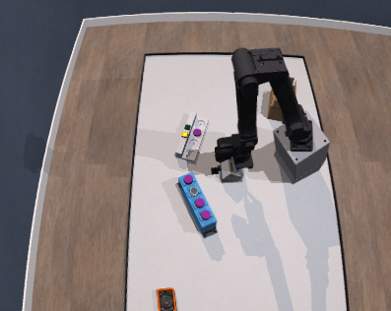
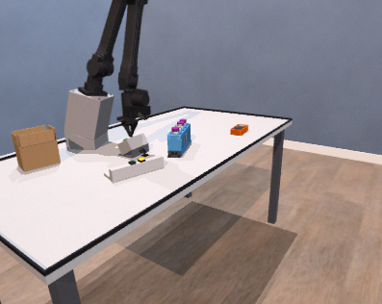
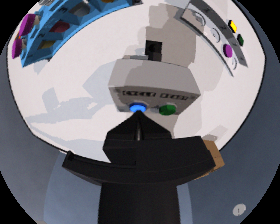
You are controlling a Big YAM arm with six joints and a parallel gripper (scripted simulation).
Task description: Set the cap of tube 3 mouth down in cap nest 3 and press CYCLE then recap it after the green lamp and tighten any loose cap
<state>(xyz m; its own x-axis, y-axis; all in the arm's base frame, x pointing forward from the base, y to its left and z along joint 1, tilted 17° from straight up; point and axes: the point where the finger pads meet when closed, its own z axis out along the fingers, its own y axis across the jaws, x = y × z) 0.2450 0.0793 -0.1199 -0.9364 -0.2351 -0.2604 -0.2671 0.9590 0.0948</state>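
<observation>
My hand is 10 mm short of the blue key and 10 mm above it. Round my hand: green key 20 mm ahead, 40 mm to the right, 10 mm below; cardboard box 160 mm behind, 370 mm to the right, 10 mm below; grey key housing 30 mm ahead, 20 mm to the right, 20 mm below.
</observation>
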